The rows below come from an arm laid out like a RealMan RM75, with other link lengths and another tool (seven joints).
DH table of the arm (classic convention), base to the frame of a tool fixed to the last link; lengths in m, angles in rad. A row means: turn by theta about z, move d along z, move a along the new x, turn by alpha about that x. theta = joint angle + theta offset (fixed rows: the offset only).
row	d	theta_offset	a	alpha
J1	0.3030	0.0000	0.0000	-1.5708
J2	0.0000	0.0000	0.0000	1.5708
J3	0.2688	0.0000	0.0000	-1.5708
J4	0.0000	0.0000	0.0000	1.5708
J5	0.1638	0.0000	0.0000	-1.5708
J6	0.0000	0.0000	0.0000	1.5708
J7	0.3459	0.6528	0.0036	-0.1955
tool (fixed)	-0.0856	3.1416	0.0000	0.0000
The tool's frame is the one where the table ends.
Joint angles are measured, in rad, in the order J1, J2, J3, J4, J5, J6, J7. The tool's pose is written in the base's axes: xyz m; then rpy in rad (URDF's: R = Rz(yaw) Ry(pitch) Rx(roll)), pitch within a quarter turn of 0, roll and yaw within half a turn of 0. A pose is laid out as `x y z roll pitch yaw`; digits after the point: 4 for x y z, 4 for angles.
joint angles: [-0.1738 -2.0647 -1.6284 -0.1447 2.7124 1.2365 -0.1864]
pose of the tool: -0.4292 0.3269 0.1937 1.4601 0.1924 -2.9582
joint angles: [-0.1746 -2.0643 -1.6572 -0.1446 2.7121 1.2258 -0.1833]
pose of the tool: -0.4353 0.3241 0.1985 1.4425 0.2012 -2.9397
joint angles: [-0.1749 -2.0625 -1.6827 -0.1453 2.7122 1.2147 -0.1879]
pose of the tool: -0.4411 0.3214 0.2032 1.4269 0.2156 -2.9251
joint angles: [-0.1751 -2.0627 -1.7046 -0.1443 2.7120 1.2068 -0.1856]
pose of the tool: -0.4459 0.3186 0.2063 1.4143 0.2235 -2.9103
